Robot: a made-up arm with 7 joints. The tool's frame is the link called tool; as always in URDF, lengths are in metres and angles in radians. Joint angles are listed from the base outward.
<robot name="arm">
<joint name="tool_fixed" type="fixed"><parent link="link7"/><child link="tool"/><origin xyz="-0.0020 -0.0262 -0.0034" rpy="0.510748 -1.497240 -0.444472"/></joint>
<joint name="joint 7" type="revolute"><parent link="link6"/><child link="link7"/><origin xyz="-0.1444 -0.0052 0.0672" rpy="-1.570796 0.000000 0.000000"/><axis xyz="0 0 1"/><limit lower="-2.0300" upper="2.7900"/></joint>
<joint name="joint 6" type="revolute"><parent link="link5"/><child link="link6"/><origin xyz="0.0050 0.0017 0.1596" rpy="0.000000 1.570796 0.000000"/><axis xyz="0 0 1"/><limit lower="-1.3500" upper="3.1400"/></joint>
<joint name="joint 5" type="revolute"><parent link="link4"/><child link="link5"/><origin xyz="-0.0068 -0.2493 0.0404" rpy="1.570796 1.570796 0.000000"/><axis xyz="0 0 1"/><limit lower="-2.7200" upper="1.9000"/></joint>
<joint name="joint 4" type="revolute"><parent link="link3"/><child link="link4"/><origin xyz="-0.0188 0.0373 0.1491" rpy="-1.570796 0.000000 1.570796"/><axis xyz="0 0 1"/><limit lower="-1.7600" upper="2.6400"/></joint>
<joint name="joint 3" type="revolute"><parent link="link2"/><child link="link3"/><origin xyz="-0.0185 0.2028 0.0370" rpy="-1.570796 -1.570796 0.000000"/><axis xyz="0 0 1"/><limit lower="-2.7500" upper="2.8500"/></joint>
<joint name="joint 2" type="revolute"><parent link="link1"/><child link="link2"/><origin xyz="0.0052 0.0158 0.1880" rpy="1.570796 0.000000 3.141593"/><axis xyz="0 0 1"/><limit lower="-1.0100" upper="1.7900"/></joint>
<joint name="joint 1" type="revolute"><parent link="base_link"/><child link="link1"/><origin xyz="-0.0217 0.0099 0.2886" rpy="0.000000 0.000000 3.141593"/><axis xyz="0 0 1"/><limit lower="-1.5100" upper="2.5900"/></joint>
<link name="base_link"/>
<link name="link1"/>
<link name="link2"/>
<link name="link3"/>
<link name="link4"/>
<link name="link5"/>
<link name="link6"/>
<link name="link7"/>
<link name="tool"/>
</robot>
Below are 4 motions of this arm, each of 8 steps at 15 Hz.
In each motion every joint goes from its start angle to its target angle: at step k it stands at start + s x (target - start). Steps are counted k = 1, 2, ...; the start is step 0. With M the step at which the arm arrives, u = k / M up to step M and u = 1 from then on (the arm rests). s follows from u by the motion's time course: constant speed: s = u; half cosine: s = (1 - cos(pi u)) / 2; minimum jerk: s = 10 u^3 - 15 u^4 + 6 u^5.
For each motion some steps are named. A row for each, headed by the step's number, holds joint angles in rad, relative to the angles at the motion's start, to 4 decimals.
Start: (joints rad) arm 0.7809 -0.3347 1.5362 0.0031 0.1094 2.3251 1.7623
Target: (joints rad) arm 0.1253 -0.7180 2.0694 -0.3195 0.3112 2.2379 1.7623
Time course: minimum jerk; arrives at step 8
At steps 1, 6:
1: -0.0105 -0.0062 0.0086 -0.0052 0.0032 -0.0014 0.0000
6: -0.5877 -0.3436 0.4780 -0.2892 0.1809 -0.0782 0.0000

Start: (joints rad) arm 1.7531 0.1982 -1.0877 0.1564 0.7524 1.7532 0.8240
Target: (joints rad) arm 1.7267 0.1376 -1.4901 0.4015 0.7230 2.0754 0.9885
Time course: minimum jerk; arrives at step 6
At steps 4, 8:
4: -0.0209 -0.0479 -0.3179 0.1937 -0.0232 0.2546 0.1300
8: -0.0264 -0.0606 -0.4024 0.2451 -0.0294 0.3222 0.1645

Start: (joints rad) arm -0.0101 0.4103 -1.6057 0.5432 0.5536 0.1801 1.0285
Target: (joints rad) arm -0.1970 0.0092 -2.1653 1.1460 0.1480 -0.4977 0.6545
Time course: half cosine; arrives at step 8
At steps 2, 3, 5, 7, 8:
2: -0.0274 -0.0587 -0.0820 0.0883 -0.0594 -0.0993 -0.0548
3: -0.0577 -0.1238 -0.1727 0.1861 -0.1252 -0.2092 -0.1154
5: -0.1292 -0.2773 -0.3869 0.4167 -0.2804 -0.4686 -0.2586
7: -0.1798 -0.3858 -0.5383 0.5799 -0.3902 -0.6520 -0.3598
8: -0.1869 -0.4011 -0.5596 0.6028 -0.4056 -0.6778 -0.3740

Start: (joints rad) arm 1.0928 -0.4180 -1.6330 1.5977 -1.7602 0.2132 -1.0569
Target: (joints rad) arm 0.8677 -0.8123 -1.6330 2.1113 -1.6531 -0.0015 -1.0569
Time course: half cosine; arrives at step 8
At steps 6, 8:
6: -0.1921 -0.3366 0.0000 0.4384 0.0914 -0.1833 0.0000
8: -0.2251 -0.3943 0.0000 0.5136 0.1071 -0.2147 0.0000

